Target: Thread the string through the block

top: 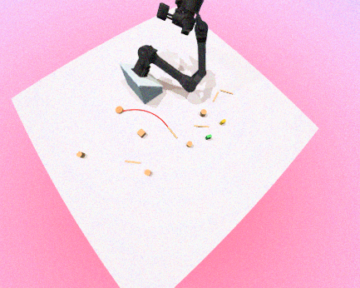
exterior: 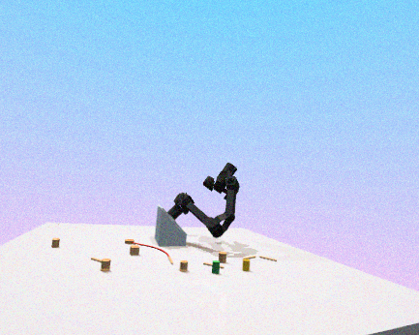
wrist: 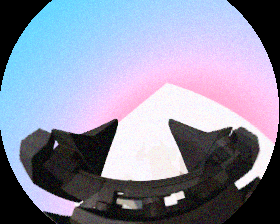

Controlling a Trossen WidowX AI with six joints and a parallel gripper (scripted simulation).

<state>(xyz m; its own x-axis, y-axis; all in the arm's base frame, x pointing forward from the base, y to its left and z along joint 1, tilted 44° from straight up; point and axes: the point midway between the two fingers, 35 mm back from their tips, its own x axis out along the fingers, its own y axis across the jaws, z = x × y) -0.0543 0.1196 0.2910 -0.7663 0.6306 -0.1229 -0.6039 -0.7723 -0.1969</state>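
Now: gripper tip 270 mm short of the wooden block, 500 mm to the left of it and 230 mm above it. From my gripper tip the other things lie so: thin wooden stick: 360 mm ahead, 380 mm to the right, 240 mm below; then yellow piece: 530 mm ahead, 170 mm to the right, 230 mm below; then round wooden button: 80 mm ahead, 490 mm to the right, 240 mm below.
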